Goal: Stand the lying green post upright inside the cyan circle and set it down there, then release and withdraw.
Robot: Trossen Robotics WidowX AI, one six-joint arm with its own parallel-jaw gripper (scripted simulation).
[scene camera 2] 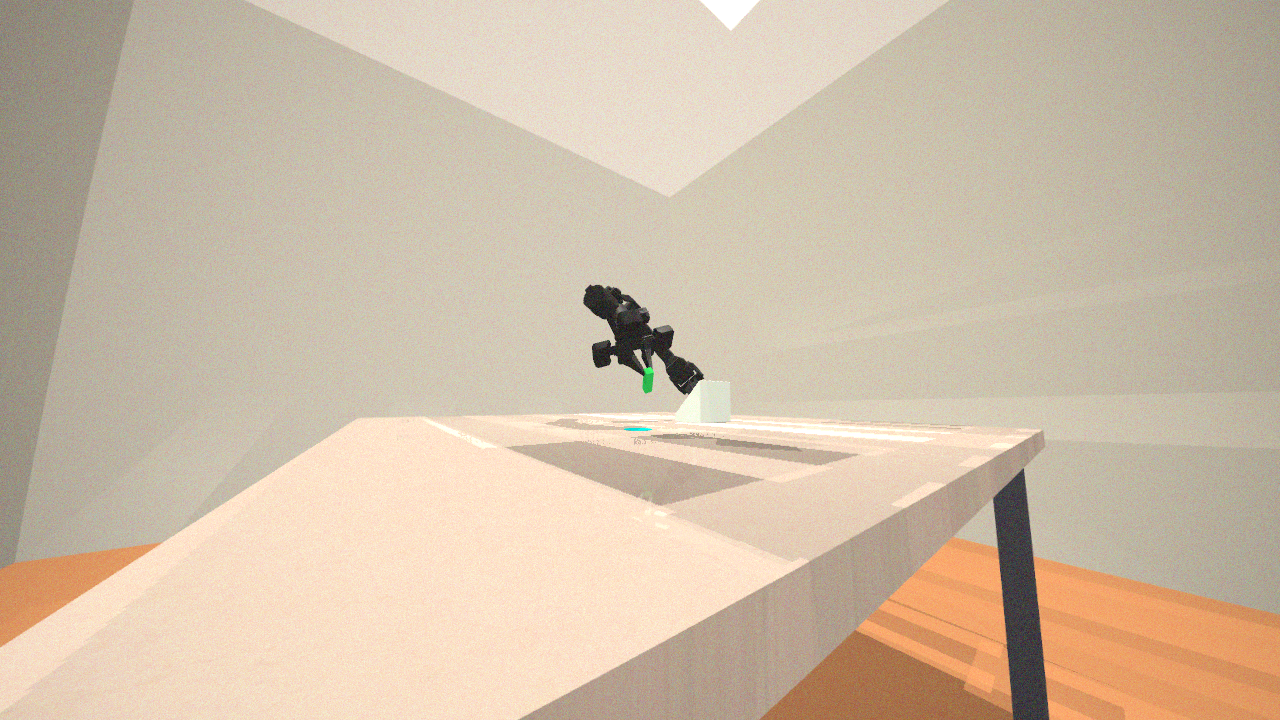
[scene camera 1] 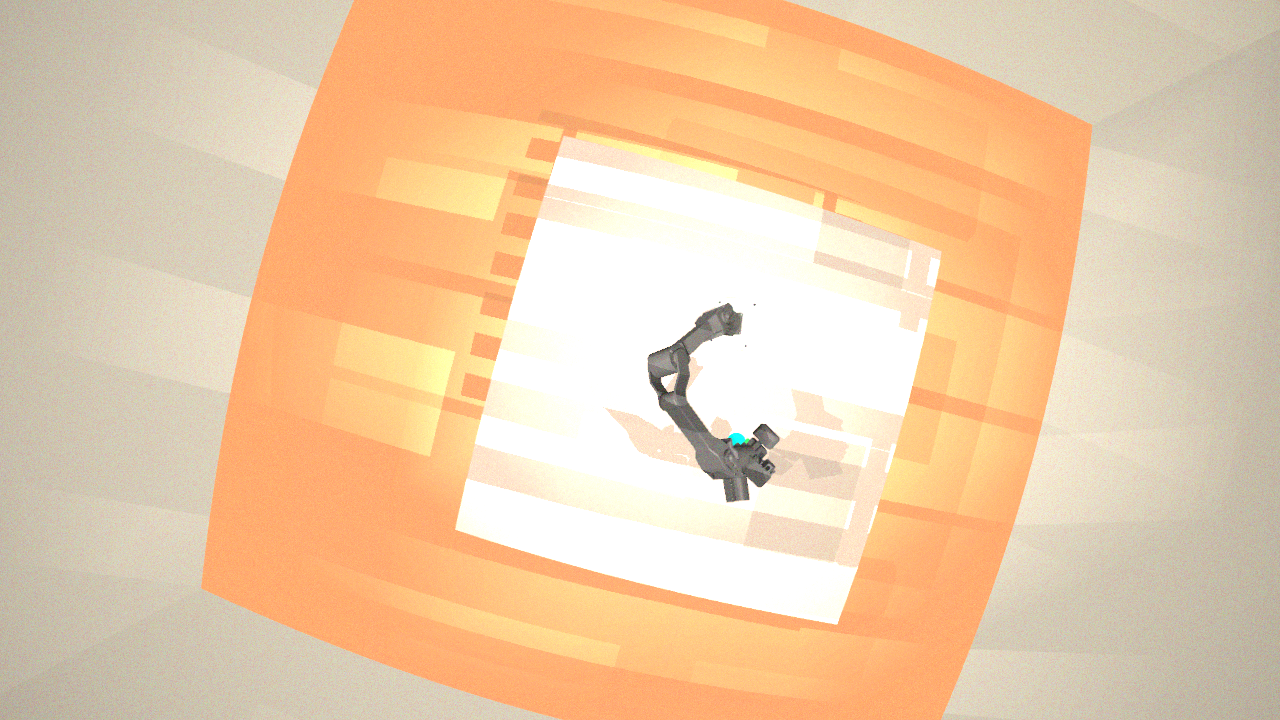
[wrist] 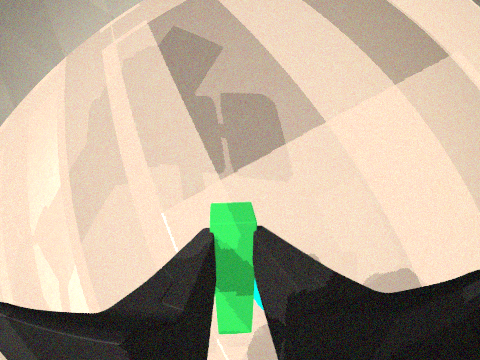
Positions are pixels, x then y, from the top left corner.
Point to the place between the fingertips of my gripper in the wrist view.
At 232, 237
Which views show my gripper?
Scene camera 2, scene camera 1 and the wrist view: all of them.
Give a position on a green post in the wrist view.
233, 224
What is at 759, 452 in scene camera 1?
My gripper.
